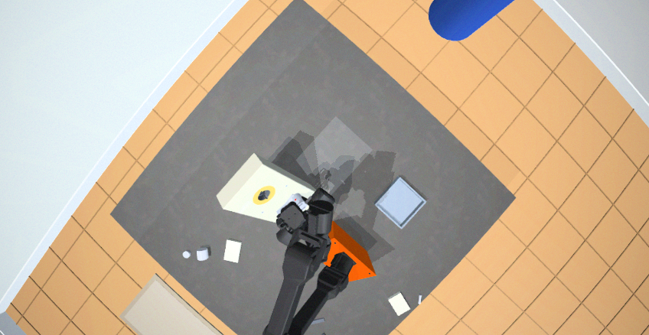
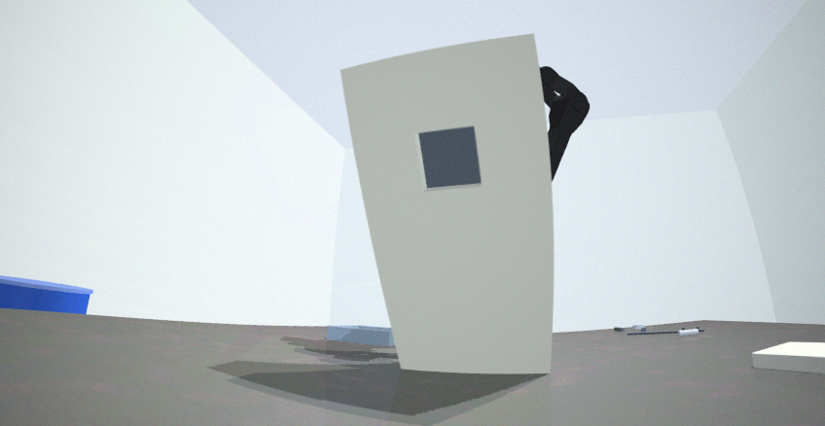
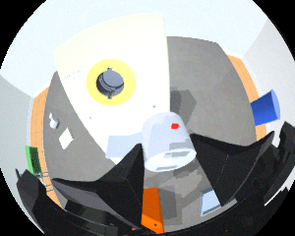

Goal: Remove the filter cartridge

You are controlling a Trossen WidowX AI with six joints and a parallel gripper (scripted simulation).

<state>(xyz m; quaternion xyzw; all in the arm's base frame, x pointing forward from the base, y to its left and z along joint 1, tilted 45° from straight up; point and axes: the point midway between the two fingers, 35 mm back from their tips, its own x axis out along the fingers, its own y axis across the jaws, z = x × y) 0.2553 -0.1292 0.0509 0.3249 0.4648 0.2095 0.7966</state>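
My gripper tip is 110 mm above the cream service panel, 60 mm to the right of it and 60 mm short of it. Also, from my gripper tip: round filter cartridge right at my gripper tip.
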